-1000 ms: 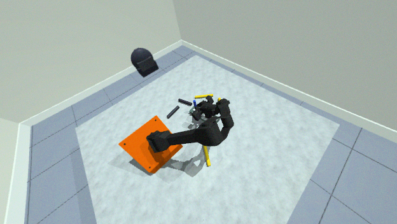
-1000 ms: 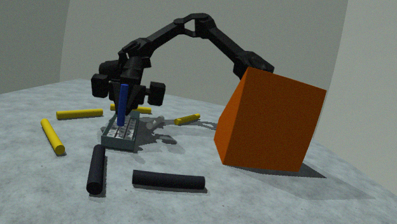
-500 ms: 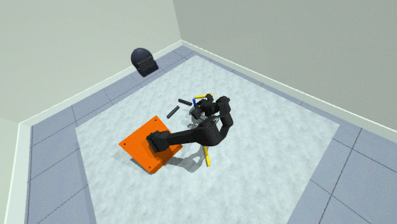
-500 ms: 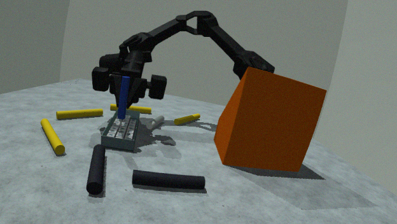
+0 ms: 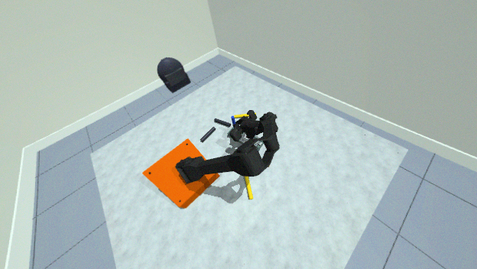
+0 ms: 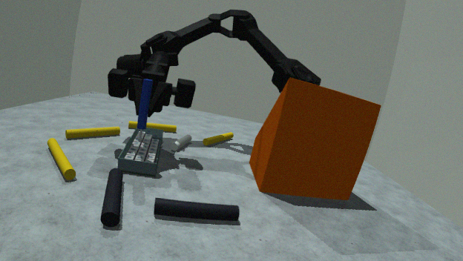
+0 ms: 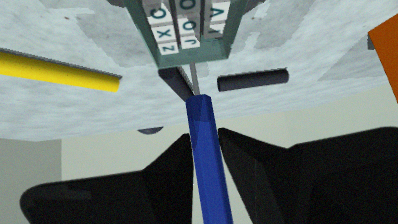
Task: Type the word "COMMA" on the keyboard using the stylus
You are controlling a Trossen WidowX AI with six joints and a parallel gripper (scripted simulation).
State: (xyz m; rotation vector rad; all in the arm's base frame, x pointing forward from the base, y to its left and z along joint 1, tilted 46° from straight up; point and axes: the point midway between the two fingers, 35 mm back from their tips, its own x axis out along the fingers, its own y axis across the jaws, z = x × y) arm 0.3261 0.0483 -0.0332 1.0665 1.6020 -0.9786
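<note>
The white rod lies 170 mm to the right of my gripper tip, 90 mm below it and 40 mm behind it. From my gripper tip the other things lie so: blue stylus 10 mm below; grey stylus tip 50 mm below.
</note>
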